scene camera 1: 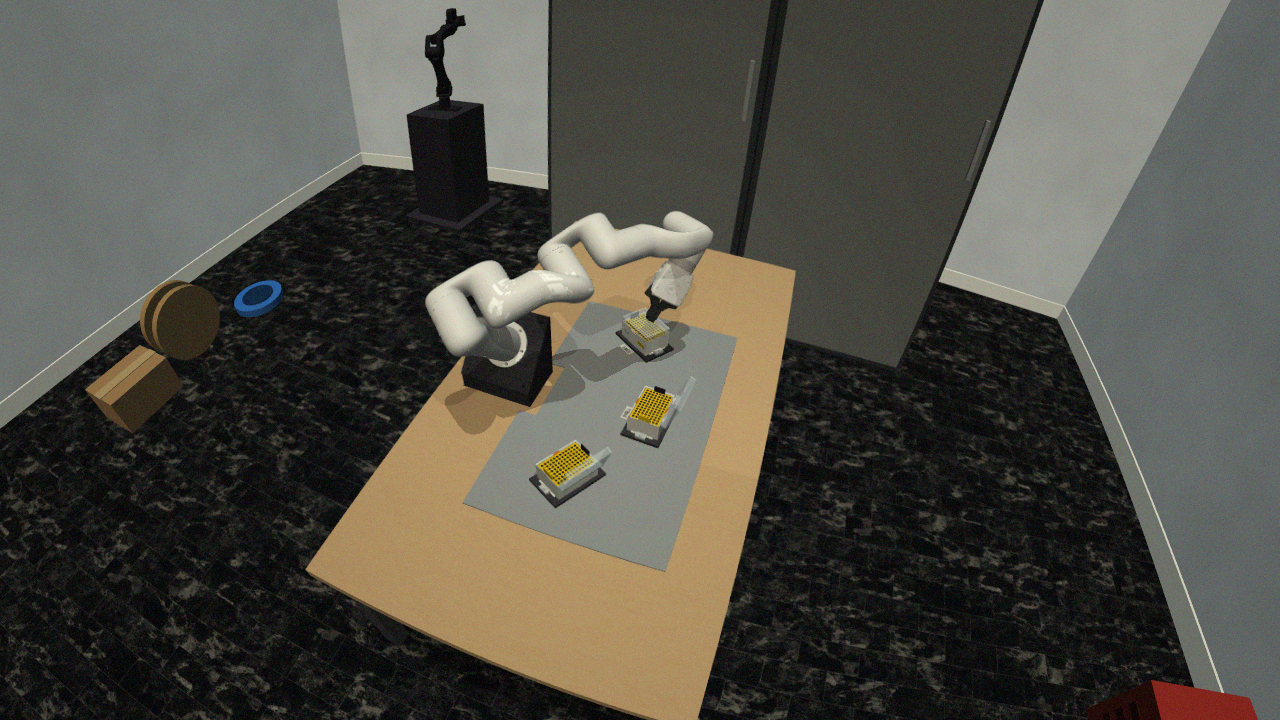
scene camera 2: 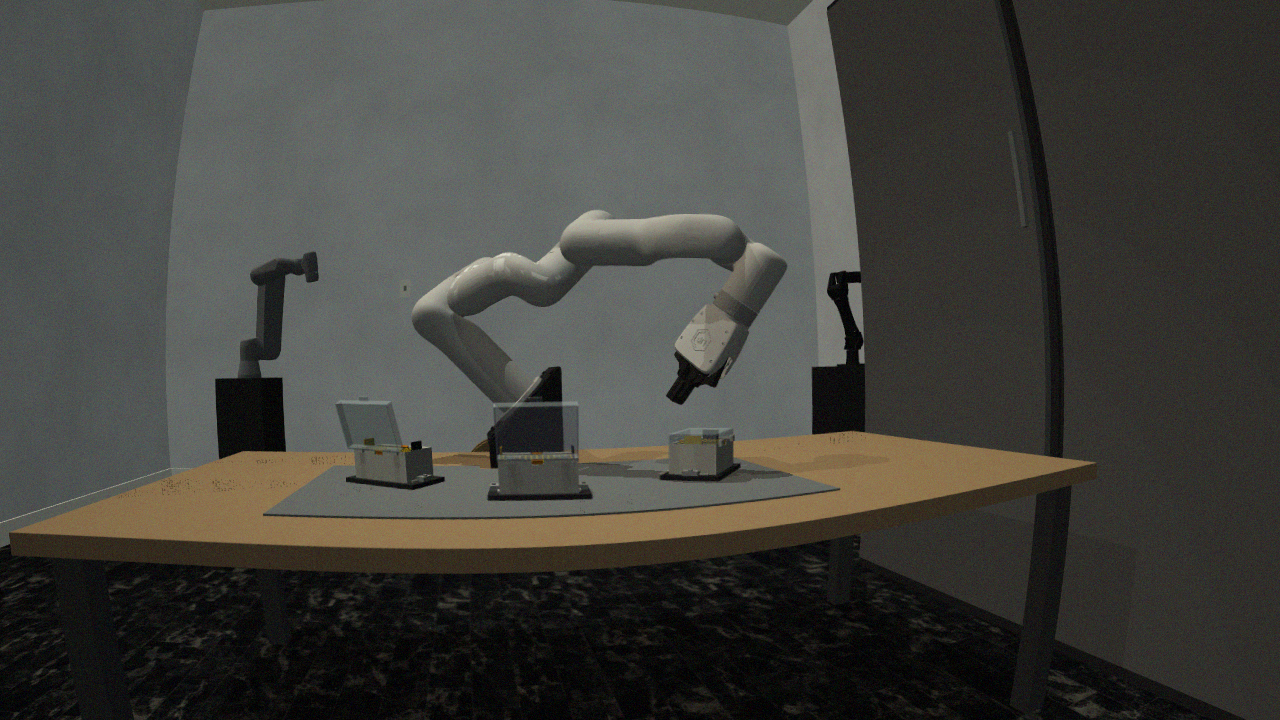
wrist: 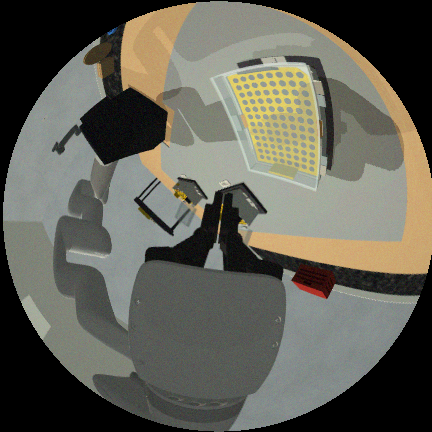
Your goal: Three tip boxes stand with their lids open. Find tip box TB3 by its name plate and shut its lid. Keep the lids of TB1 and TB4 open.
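Frame: origin at the arm's base, x ahead, y left, z up, level; centimetres.
Seen in the pictures: gripper, fingertip midpoint: (scene camera 1: 649, 320) (scene camera 2: 673, 400) (wrist: 222, 201); arm's base, origin of the base link: (scene camera 1: 506, 344) (scene camera 2: 522, 400) (wrist: 114, 137).
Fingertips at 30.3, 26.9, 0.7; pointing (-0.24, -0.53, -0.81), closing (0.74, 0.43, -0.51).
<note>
Pixels of each thing's top centre, then the offset from my fingertips to it, as dx, dy, dz. Level surfaces: height alone.
- far tip box, middle of its top: (wrist: 258, 127) (scene camera 2: 695, 431) (scene camera 1: 642, 323) -3.5, +4.5, -5.7
- middle box, middle of its top: (scene camera 2: 536, 451) (scene camera 1: 647, 402) (wrist: 223, 213) +10.0, -23.4, -6.9
- grey mat, its level: dz -13.4
- wooden table, its level: dz -13.7
The far tip box (scene camera 1: 658, 345) (scene camera 2: 700, 460) (wrist: 280, 125) holds a yellow tip rack. Its clear lid (scene camera 2: 702, 434) lies down flat on top. My gripper (scene camera 1: 653, 316) (scene camera 2: 677, 395) (wrist: 222, 201) is shut and empty, above this box and apart from the lid in scene camera 2. The middle box (scene camera 1: 650, 411) (scene camera 2: 537, 476) has its clear lid (scene camera 1: 685, 394) (scene camera 2: 537, 426) standing up. The near box (scene camera 1: 566, 469) (scene camera 2: 392, 466) also has its lid (scene camera 1: 601, 457) (scene camera 2: 368, 422) up. The name plates are too small to read; which box is TB3 cannot be told.
The boxes stand in a row on a grey mat (scene camera 1: 617, 528) (wrist: 360, 215) on the wooden table (scene camera 1: 501, 608). My arm's black base (scene camera 1: 507, 371) (wrist: 125, 125) is at the table's side. Grey cabinets (scene camera 1: 841, 179) stand behind the far end.
</note>
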